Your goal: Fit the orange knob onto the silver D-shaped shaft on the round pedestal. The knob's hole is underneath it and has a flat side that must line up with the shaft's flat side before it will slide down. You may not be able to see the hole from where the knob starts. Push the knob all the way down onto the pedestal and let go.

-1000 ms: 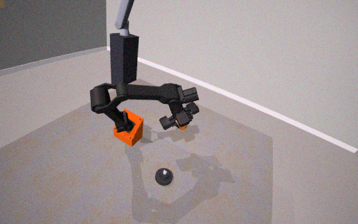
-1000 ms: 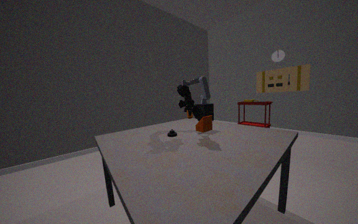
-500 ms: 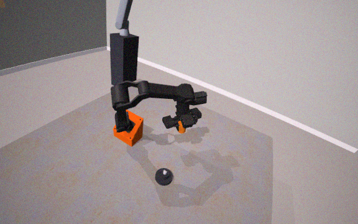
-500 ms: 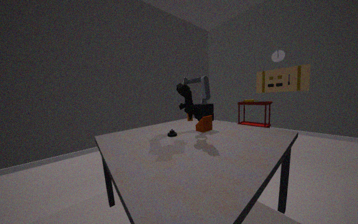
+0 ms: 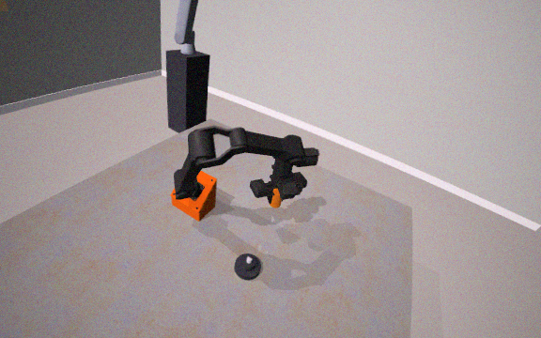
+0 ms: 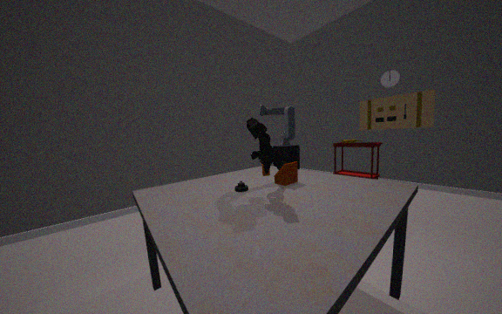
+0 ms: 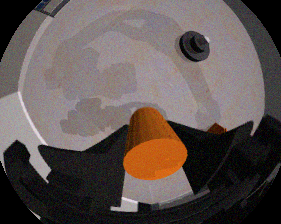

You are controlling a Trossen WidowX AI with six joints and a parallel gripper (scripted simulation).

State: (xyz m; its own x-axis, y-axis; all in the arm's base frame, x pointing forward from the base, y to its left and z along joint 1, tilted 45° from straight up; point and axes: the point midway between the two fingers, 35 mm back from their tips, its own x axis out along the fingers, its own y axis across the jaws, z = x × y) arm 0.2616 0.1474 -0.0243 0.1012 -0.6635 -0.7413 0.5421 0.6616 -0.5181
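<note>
Right now the round dark pedestal is 40 mm ahead of my gripper tip, 200 mm to the right of it and 100 mm below it. Also, from my gripper tip: orange knob: 30 mm above.
</note>
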